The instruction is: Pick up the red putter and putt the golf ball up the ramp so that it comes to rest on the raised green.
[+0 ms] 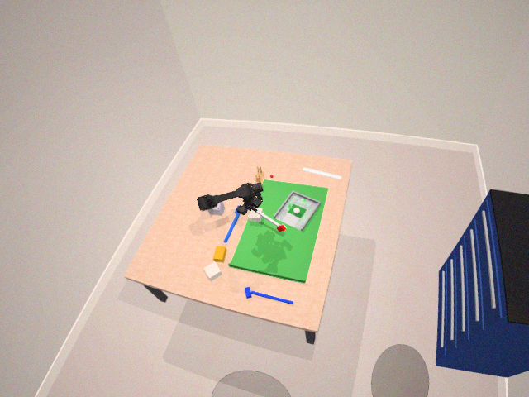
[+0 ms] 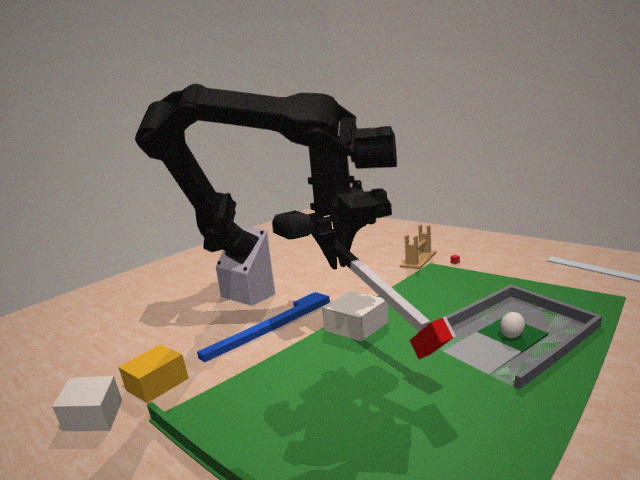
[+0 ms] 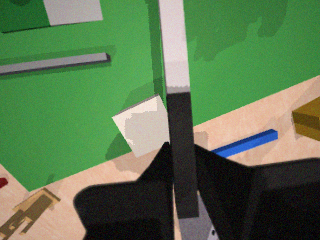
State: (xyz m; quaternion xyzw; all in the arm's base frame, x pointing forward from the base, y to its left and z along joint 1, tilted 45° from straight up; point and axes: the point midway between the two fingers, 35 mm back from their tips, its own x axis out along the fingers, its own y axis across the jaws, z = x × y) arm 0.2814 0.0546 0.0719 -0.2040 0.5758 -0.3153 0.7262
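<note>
Right now the red putter is 120 mm ahead of my gripper tip and 30 mm to the right of it. From my gripper tip the other things lie so: white golf ball 250 mm ahead, 140 mm to the left, 100 mm below; yellow block 310 mm to the right, 110 mm behind, 100 mm below; wooden rack 380 mm to the left, 120 mm behind, 90 mm below.
</note>
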